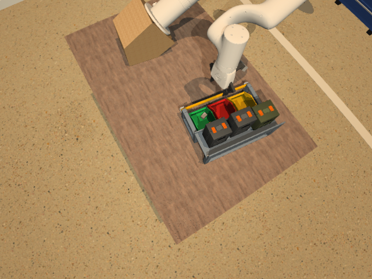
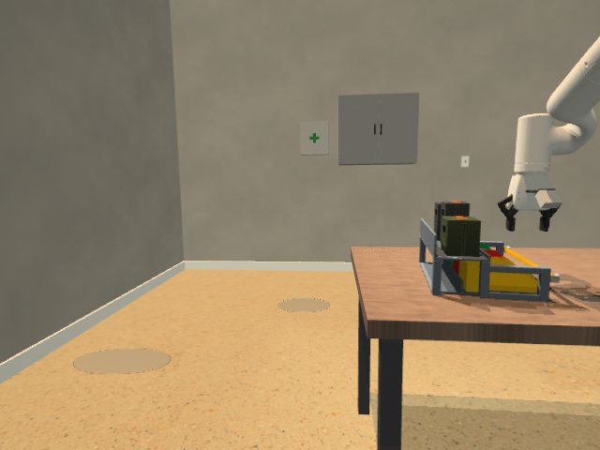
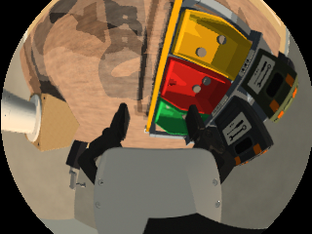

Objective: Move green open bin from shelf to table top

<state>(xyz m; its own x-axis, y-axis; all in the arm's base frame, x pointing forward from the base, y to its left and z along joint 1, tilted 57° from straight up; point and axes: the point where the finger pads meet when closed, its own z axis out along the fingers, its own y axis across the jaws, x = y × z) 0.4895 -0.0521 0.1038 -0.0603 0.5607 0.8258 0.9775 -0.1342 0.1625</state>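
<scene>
Right now the yellow rod is 100 mm below my hand. Round my hand: yellow bin: 120 mm ahead, 100 mm to the left, 120 mm below; then red bin: 100 mm ahead, 10 mm to the right, 120 mm below; then green open bin: 90 mm ahead, 120 mm to the right, 120 mm below.
</scene>
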